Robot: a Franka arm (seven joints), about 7 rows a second.
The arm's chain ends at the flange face. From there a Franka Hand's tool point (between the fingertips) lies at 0.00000 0.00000 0.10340 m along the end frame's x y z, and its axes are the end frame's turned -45 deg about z.
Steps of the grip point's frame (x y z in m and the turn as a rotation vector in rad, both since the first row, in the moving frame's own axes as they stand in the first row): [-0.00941, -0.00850, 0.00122, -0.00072, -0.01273, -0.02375]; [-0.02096, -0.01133, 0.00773, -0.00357, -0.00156, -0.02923]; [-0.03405, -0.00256, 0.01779, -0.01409, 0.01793, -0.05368]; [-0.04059, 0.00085, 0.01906, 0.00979, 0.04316, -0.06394]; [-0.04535, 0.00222, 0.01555, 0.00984, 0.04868, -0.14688]
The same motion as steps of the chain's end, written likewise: [-0.01180, -0.00035, 0.00123, -0.00951, -0.00849, -0.02375]; [-0.02298, 0.00644, 0.00773, -0.00363, 0.00142, -0.02923]; [-0.02822, 0.02261, 0.01782, 0.00272, 0.02264, -0.05368]; [-0.03041, 0.03325, 0.01916, 0.03744, 0.02360, -0.06394]; [-0.03301, 0.03811, 0.01568, 0.04138, 0.02746, -0.14688]
